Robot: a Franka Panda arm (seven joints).
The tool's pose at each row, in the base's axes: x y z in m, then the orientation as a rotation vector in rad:
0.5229 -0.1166 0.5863 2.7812 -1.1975 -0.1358
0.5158 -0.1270 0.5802 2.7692 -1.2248 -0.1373
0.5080 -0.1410 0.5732 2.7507 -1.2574 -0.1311
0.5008 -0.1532 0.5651 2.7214 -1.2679 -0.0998
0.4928 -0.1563 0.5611 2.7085 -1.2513 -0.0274
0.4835 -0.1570 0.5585 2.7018 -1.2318 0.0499
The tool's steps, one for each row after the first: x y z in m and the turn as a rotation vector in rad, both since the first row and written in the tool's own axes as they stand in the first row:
0.0029 0.0114 0.0076 0.0000 -0.0022 0.0195
0.0081 0.0256 0.0164 -0.0015 0.0012 0.0445
0.0123 0.0380 0.0262 -0.0147 0.0279 0.0610
0.0092 0.0453 0.0313 -0.0144 0.0803 0.0582
0.0035 0.0521 0.0351 -0.0069 0.1339 0.0517

